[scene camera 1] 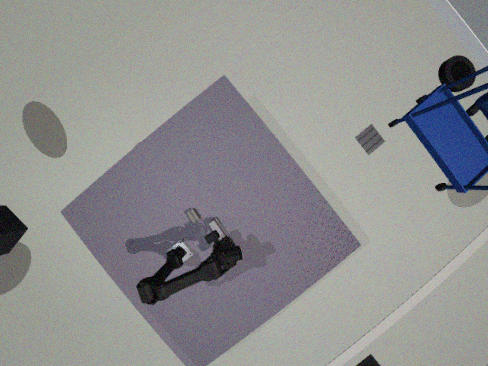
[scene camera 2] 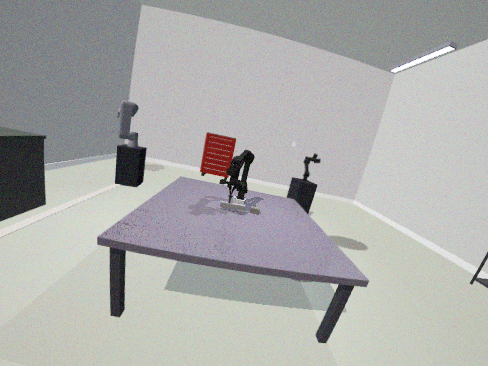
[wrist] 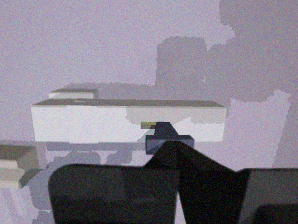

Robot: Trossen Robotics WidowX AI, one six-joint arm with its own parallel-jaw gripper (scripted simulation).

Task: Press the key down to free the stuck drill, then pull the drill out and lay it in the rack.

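Note:
The wrist view shows me my gripper [wrist: 172,147] and a dark blue key [wrist: 164,131]. Scene camera 1 does not show the key, hidden there by my gripper.

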